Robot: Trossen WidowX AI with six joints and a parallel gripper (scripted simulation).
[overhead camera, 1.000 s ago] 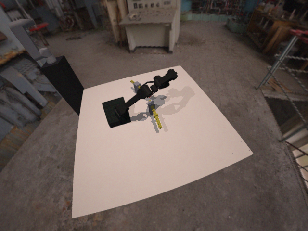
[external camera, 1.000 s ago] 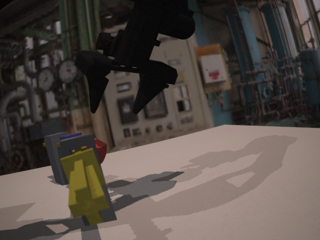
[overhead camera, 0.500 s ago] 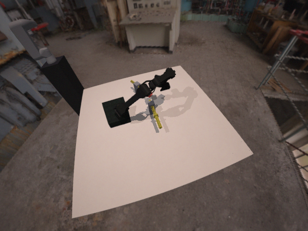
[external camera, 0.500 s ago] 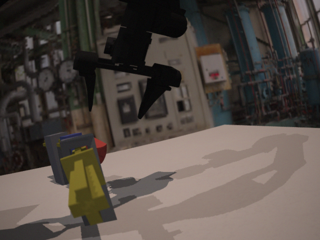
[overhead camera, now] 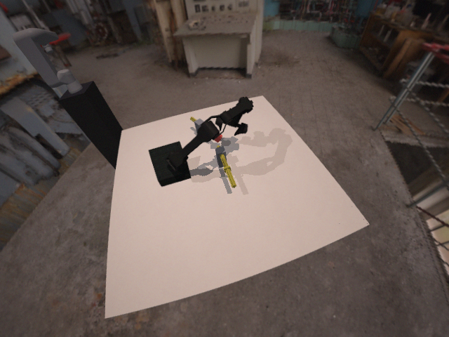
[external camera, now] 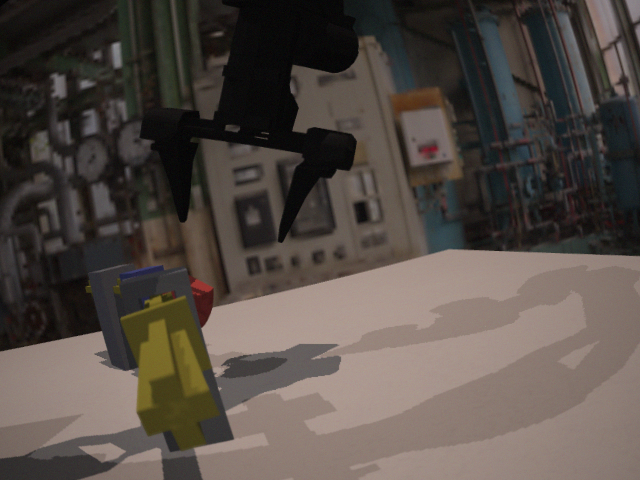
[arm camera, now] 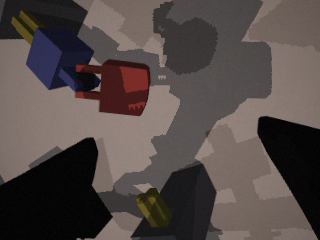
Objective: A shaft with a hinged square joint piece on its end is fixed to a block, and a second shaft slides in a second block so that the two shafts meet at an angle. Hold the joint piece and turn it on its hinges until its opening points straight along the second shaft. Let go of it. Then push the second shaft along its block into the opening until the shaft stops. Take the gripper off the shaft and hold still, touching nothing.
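My gripper tip is 6 cm past the dark red joint piece, 6 cm above it and 4 cm to the right of it.
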